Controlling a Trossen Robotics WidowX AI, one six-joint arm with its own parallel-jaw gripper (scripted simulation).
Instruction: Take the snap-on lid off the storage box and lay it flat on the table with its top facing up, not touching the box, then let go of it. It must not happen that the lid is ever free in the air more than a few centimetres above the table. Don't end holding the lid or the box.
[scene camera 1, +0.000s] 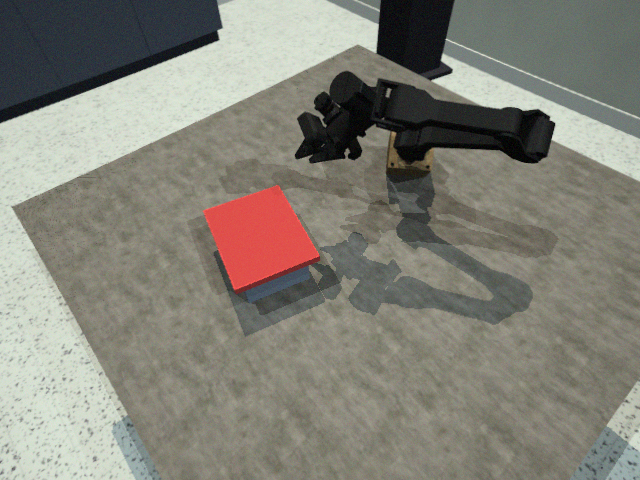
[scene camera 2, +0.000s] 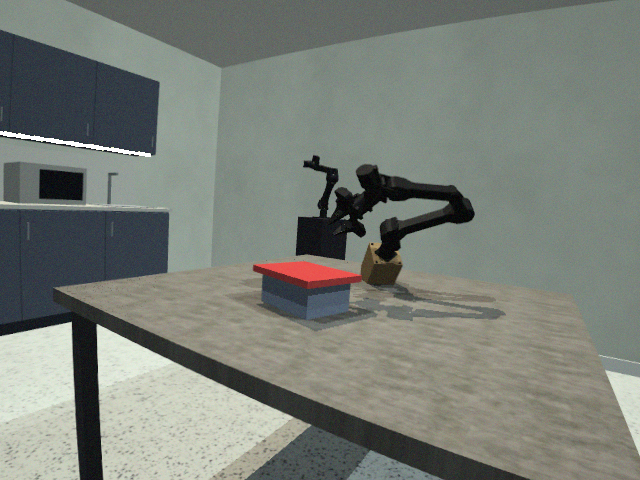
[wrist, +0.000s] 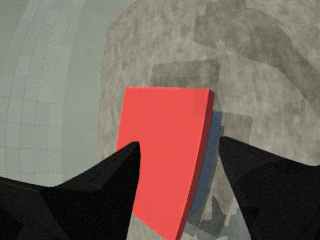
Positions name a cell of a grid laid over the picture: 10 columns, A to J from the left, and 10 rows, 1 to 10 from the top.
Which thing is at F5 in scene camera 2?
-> The gripper.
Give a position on a blue storage box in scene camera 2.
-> E7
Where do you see a red lid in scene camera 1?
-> At E5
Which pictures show the gripper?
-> Scene camera 1, scene camera 2 and the wrist view: all of them.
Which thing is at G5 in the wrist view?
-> A blue storage box.
